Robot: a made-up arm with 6 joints. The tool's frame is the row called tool. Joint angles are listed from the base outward. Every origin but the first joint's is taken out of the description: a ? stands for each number. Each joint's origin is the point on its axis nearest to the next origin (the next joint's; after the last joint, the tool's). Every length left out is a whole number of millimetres.
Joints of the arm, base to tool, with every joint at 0 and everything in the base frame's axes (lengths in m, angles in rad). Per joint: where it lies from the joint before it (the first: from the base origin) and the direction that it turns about. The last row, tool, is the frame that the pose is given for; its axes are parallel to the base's.
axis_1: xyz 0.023 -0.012 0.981 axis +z
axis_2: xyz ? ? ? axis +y
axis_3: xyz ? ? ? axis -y
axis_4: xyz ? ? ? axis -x
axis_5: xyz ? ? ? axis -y
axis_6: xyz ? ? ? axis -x
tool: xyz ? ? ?
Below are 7 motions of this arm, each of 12 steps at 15 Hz.
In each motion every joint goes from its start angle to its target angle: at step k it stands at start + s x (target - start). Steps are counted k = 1, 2, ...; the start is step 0. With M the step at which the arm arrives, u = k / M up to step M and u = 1 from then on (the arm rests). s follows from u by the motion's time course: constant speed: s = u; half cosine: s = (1 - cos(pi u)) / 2; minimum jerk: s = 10 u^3 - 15 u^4 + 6 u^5.
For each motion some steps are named. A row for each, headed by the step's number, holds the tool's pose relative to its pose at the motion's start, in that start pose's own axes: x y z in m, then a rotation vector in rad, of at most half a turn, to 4 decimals.
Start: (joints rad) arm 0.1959 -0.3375 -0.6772 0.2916 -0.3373 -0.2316
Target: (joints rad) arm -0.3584 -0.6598 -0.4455 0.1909 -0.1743 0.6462
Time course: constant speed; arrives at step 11
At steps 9, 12:
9: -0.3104 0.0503 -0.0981 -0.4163 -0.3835 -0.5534
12: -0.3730 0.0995 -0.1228 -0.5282 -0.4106 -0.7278

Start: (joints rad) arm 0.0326 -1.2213 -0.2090 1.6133 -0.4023 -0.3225
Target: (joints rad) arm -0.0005 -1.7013 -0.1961 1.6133 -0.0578 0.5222
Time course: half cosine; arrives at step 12
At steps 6, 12:
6: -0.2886 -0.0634 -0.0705 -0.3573 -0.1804 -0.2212
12: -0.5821 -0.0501 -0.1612 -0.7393 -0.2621 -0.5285

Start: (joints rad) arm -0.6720 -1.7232 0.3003 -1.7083 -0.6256 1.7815
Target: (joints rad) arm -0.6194 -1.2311 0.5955 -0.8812 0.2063 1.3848
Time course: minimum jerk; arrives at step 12
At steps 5, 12:
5: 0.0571 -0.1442 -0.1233 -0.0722 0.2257 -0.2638
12: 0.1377 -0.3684 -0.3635 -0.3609 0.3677 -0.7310

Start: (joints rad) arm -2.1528 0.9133 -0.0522 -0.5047 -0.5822 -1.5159
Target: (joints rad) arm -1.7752 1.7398 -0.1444 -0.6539 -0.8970 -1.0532
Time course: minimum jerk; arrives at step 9
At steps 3, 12:
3: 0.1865 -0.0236 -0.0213 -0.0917 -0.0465 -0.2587
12: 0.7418 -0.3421 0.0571 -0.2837 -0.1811 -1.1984

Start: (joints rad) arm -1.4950 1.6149 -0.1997 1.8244 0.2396 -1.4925
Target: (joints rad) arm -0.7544 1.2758 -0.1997 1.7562 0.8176 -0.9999
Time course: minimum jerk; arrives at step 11
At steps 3, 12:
3: -0.0247 0.1078 0.0384 -0.1548 -0.0174 0.0417
12: -0.1246 0.9257 -0.0249 -1.2247 -0.0635 0.4487

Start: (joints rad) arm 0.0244 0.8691 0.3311 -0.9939 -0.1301 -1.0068
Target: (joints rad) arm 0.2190 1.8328 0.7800 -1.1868 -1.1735 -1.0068
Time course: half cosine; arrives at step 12
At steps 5, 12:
5: 0.2937 -0.2698 0.0397 0.0702 0.1852 -0.5150
12: 0.5368 -0.9027 0.1980 0.2975 0.4844 -1.3357

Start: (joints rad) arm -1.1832 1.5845 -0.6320 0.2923 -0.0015 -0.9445
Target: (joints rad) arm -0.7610 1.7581 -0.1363 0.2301 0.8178 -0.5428
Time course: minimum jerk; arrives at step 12
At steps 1, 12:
1: 0.0005 0.0023 0.0005 -0.0034 -0.0045 0.0033
12: 0.1068 0.4626 -0.0083 -0.7761 -0.8885 0.6352

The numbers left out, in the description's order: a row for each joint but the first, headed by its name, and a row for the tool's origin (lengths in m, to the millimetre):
axis_2: -0.029 0.026 0
axis_3: -0.006 0 1.047
axis_4: 0.489 0 -0.024
axis_5: 0 -0.205 -0.014
axis_6: 0.027 0 0.01
tool: 0 -0.028 0.004

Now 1 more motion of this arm.
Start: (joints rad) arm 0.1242 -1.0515 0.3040 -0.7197 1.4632 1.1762
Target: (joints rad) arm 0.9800 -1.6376 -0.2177 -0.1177 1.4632 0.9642
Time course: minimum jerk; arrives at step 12
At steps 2, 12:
2: 0.0184 -0.0254 -0.0049 0.0148 0.0079 -0.0007
12: 0.1774 -0.7685 -0.4897 0.3985 0.1997 -0.1002

